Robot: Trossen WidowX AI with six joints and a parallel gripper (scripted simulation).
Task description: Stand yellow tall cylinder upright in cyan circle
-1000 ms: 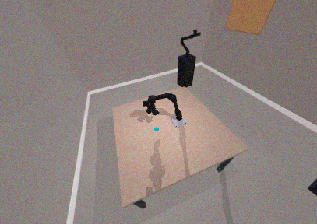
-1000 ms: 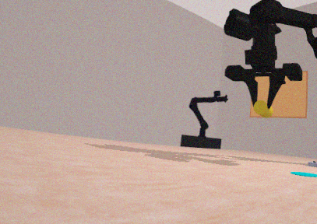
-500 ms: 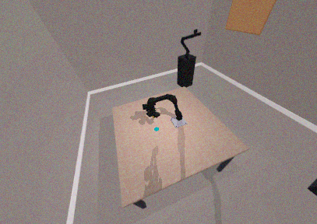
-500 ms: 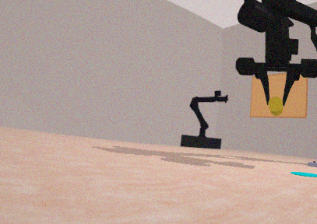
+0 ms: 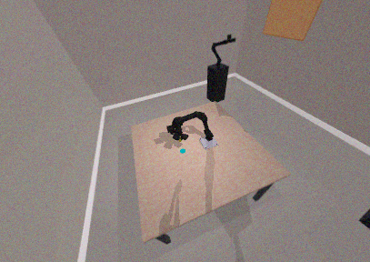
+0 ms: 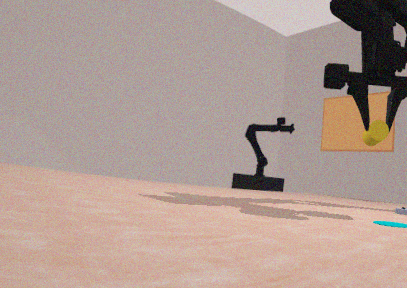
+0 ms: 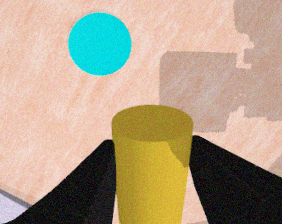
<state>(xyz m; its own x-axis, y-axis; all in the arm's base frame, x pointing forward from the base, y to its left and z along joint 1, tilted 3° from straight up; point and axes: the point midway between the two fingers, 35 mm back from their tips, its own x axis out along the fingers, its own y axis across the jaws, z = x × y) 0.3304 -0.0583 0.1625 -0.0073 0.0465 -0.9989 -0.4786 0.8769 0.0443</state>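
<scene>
The cyan circle lies 14 cm below my gripper tip, 4 cm to the left of it and 1 cm ahead of it. Round my gripper tip: yellow tall cylinder (2 cm behind, 1 cm to the right).
</scene>
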